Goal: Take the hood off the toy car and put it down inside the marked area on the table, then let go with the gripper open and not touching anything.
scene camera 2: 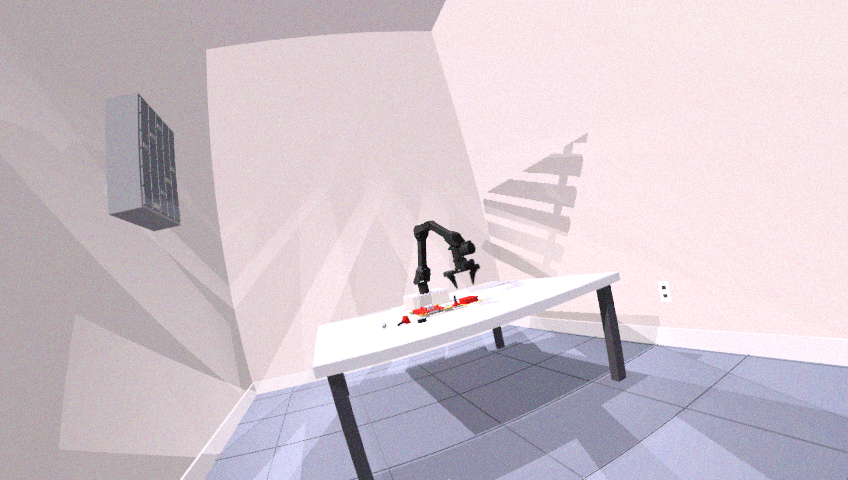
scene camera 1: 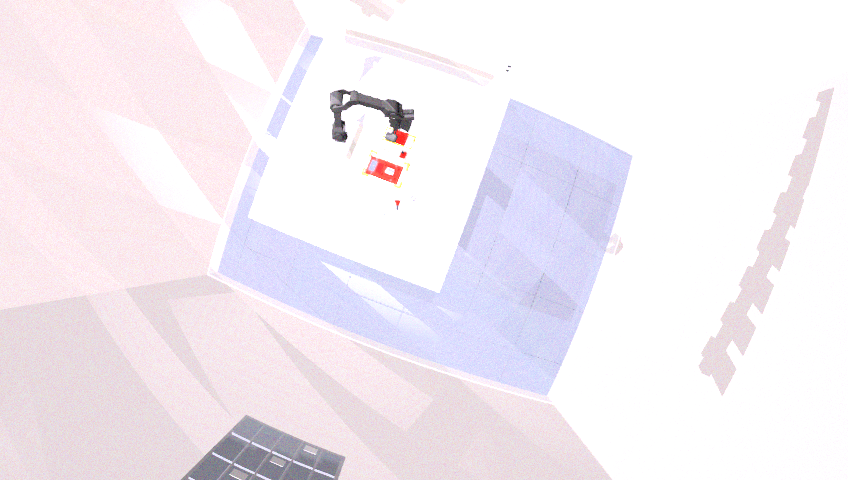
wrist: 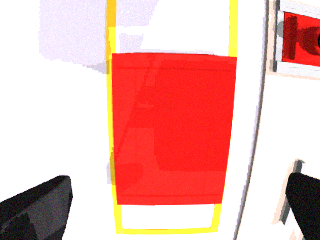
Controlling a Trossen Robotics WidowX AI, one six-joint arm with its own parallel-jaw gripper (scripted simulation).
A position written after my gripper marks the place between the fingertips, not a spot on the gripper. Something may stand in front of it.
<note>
My gripper [wrist: 185,188] is open and holds nothing. I also see a red hood [wrist: 172,112].
</note>
